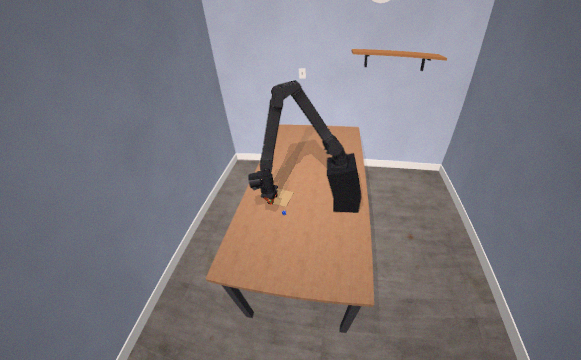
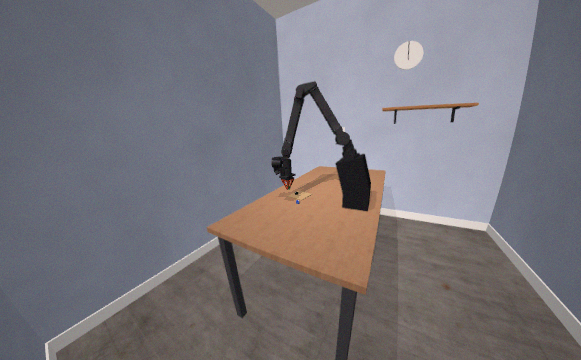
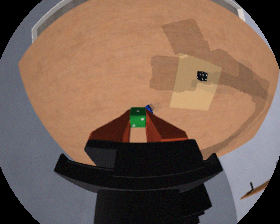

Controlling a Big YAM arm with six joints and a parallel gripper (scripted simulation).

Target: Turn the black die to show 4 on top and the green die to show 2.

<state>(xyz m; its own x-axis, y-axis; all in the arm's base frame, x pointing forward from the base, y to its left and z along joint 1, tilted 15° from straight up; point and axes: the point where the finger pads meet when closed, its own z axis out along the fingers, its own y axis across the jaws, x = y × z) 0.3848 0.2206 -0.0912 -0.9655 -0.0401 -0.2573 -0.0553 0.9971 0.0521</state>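
Now: the tan mat 150 mm to the right of my hand, 110 mm below it and 20 mm ahead of it. Also, from my hand: black die (150 mm to the right, 100 mm below, 50 mm ahead); green die (right at my hand); blue die (100 mm below, 60 mm behind, 30 mm to the right).
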